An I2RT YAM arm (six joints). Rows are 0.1 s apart.
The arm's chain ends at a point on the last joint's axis. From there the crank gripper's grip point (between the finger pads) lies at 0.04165 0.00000 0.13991 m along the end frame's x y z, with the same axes.
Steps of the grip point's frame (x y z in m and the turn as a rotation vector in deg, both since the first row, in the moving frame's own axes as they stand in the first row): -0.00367 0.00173 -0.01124 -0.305 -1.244 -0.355; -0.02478 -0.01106 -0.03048 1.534 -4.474 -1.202; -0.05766 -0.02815 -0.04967 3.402 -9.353 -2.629; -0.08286 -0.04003 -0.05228 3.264 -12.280 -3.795; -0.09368 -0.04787 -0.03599 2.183 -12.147 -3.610
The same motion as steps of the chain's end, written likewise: -0.00062 0.00123 -0.01211 -0.305 -1.244 -0.355; -0.01369 -0.00652 -0.03324 1.534 -4.474 -1.202; -0.03416 -0.01831 -0.05427 3.402 -9.353 -2.629; -0.05183 -0.03013 -0.05762 3.264 -12.280 -3.795; -0.06309 -0.04074 -0.04146 2.183 -12.147 -3.610
